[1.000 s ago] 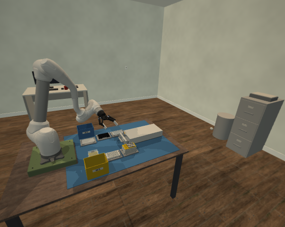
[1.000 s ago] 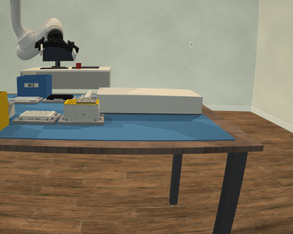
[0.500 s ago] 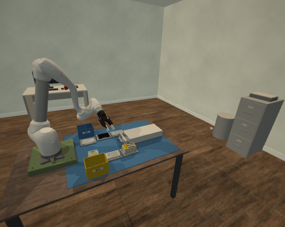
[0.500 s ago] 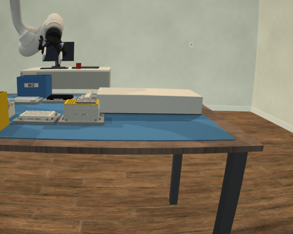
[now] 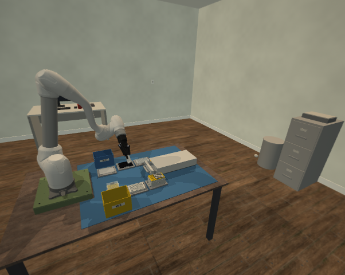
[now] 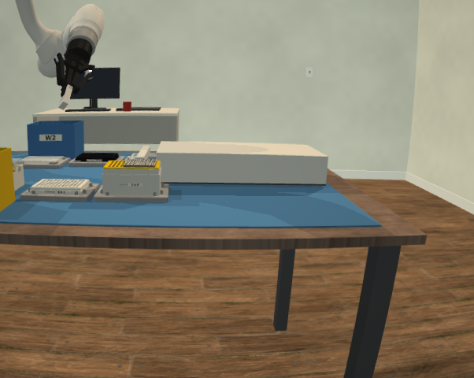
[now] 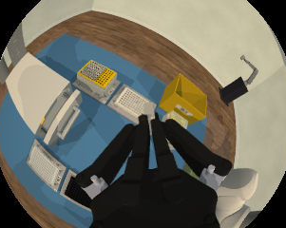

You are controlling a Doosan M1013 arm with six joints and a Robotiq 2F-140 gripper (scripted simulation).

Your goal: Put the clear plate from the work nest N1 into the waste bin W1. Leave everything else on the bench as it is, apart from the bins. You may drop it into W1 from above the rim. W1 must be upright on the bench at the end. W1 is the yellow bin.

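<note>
The clear plate lies 230 mm ahead of my hand, 230 mm to the left of it and 200 mm below it. Round my hand: yellow-topped tip box: 170 mm ahead, 150 mm to the right, 170 mm below; then black plate: 50 mm ahead, 250 mm to the left, 200 mm below; then white well plate: 10 mm ahead, 130 mm to the right, 200 mm below.
</note>
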